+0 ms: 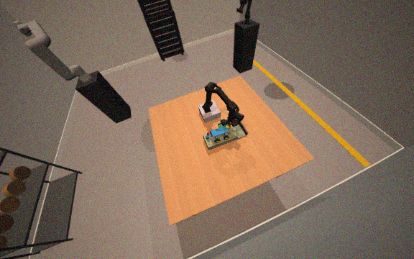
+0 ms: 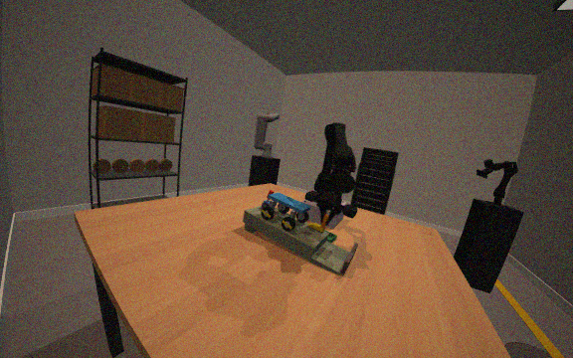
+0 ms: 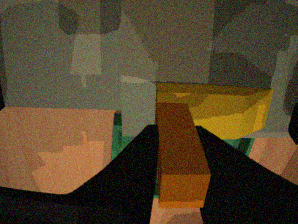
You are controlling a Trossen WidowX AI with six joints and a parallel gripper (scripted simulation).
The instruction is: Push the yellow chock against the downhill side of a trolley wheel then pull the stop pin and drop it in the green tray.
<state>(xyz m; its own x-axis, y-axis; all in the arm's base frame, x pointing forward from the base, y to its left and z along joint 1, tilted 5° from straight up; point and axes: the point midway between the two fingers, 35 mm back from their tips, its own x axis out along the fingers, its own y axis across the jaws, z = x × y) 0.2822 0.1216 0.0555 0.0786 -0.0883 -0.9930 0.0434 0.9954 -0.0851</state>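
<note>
Right now the red-headed stop pin is 30 mm ahead of my gripper tip, 240 mm to the right of it and 40 mm above it. From my gripper tip the other things lie so: green tray: 70 mm behind, 20 mm to the right, 100 mm below; then grey-green ramp: 50 mm ahead, 130 mm to the right, 40 mm below; then yellow chock: 20 mm to the right, 10 mm below.
</note>
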